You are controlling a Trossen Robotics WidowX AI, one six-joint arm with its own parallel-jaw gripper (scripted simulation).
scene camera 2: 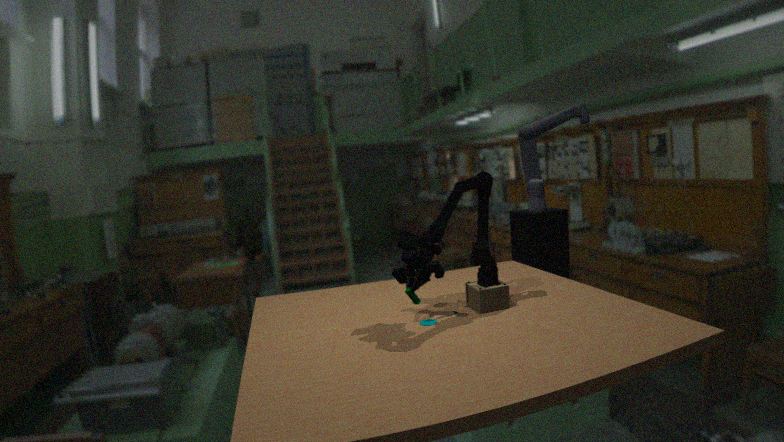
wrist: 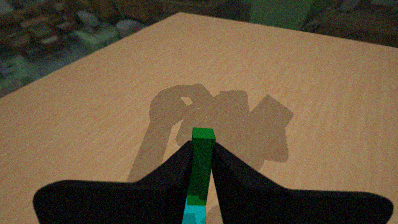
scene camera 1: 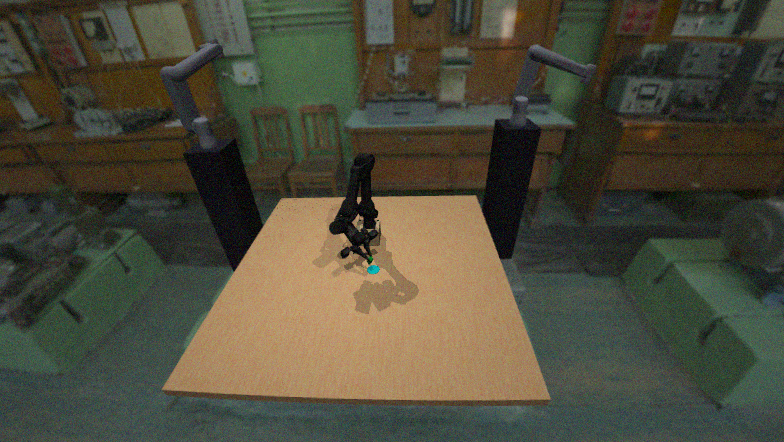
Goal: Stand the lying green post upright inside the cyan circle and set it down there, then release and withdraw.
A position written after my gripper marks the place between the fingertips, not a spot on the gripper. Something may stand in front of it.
My gripper [scene camera 2: 409, 292] holds a green post [wrist: 203, 139].
